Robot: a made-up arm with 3 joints. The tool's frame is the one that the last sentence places.
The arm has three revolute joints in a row. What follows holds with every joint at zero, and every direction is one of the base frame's.
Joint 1 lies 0.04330 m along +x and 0.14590 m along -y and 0.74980 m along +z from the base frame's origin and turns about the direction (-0.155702, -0.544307, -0.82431), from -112.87 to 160.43 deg.
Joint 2 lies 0.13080 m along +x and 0.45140 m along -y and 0.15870 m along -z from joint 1 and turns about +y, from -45.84 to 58.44 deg.
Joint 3 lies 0.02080 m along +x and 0.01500 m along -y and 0.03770 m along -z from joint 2 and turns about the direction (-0.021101, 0.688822, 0.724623), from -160.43 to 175.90 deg.
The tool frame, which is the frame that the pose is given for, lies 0.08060 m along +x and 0.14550 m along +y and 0.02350 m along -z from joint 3; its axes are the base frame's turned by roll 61.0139, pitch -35.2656 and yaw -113.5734 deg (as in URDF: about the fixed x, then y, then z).
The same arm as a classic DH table. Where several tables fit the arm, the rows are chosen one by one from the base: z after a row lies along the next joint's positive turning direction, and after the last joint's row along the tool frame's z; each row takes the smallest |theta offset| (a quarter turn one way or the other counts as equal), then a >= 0, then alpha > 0; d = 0 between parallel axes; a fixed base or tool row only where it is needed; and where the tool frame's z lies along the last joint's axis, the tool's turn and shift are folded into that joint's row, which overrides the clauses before.
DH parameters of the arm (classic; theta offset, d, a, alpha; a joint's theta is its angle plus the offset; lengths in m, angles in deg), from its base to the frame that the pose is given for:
base (fixed): -15.96 0.9367 0.0818 145.52
joint 1: -19.14 0.3837 0.1580 122.98
joint 2: -12.36 -0.3446 0.0197 46.46
joint 3: 77.26 0.0811 0.1379 -44.04
tool (fixed): 172.54 -0.0730 0.0000 0.00
Joint limits (deg, base to tool): -112.87..160.43 -45.84..58.44 -160.43..175.90

